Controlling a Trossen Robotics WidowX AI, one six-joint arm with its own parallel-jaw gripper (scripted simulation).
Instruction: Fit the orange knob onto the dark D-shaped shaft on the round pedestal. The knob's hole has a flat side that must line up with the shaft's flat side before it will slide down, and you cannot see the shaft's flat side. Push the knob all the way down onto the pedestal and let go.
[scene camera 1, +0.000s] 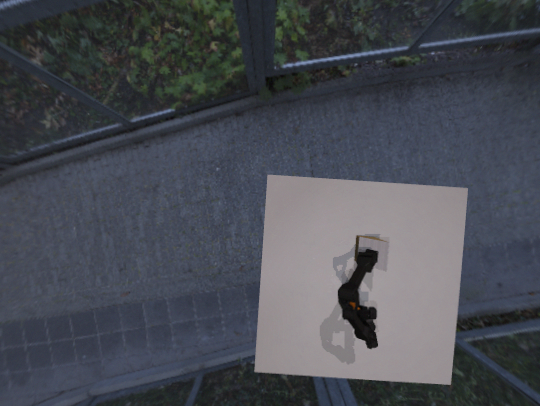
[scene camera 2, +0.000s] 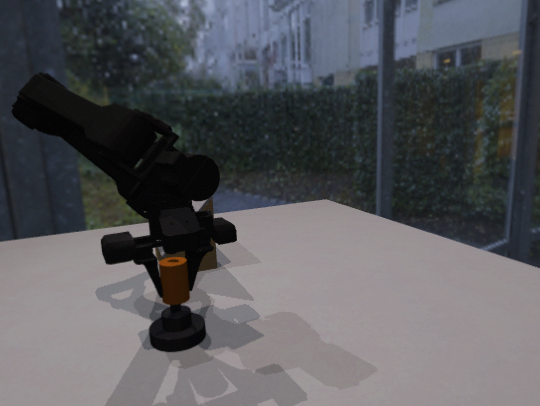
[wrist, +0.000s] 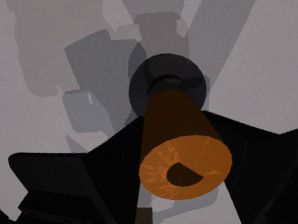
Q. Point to an orange knob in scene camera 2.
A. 173, 271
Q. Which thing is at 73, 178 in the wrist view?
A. My gripper.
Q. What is my gripper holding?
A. An orange knob.
